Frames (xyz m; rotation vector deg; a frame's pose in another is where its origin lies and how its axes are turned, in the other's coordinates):
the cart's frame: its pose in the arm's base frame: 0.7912 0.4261 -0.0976 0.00 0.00 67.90
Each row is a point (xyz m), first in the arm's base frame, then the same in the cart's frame.
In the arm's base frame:
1: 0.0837 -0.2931 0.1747
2: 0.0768 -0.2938 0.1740
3: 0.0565 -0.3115 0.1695
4: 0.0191 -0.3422 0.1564
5: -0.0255 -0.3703 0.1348
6: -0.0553 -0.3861 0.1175
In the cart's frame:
1: -0.9325 0.3849 0.2723
2: -0.9358 0.3911 0.2716
3: -0.9598 0.4032 0.2671
4: -1.0023 0.4263 0.2540
5: -1.0451 0.4571 0.2324
6: -1.0710 0.4787 0.2151

